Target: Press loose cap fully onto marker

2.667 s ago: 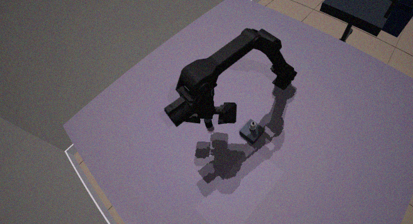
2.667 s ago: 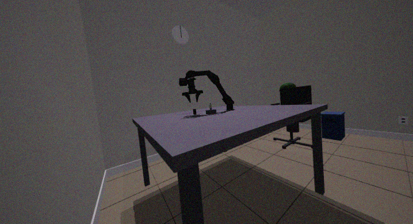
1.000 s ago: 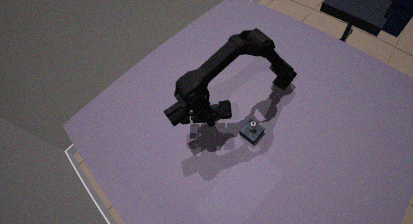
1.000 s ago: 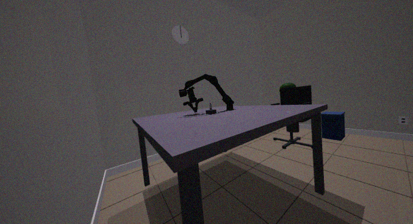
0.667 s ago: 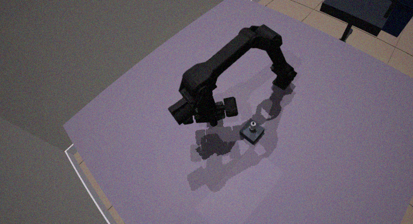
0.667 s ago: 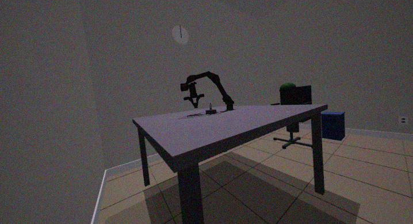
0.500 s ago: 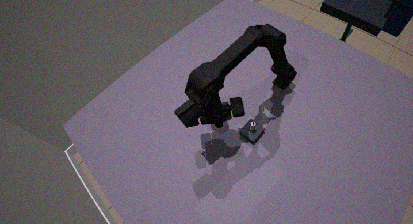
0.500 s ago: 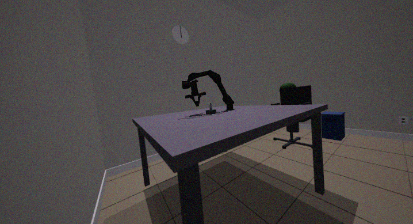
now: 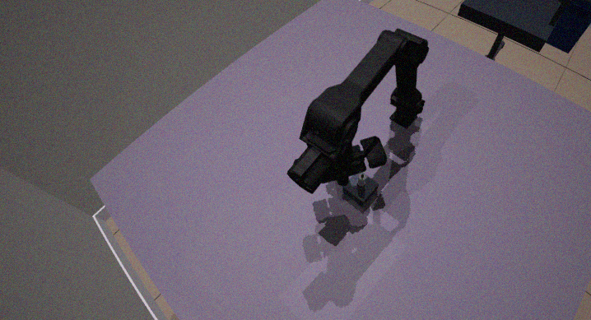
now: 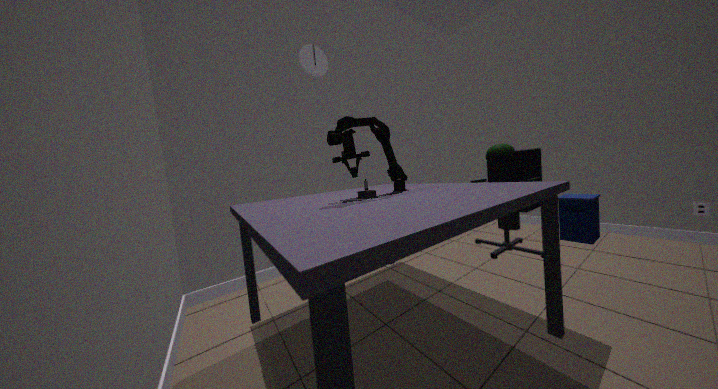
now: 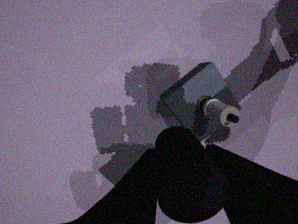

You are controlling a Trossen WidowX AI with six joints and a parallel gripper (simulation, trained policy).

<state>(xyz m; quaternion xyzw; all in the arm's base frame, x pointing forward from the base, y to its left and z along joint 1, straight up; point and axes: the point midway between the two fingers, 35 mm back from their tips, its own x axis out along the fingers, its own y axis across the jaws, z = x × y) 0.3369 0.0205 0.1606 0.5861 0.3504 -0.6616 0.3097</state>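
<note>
Right now the grey holder block is 110 mm below my gripper tip, 50 mm behind it and 30 mm to the left of it. Also, from my gripper tip: dark cap (10 mm above).
</note>
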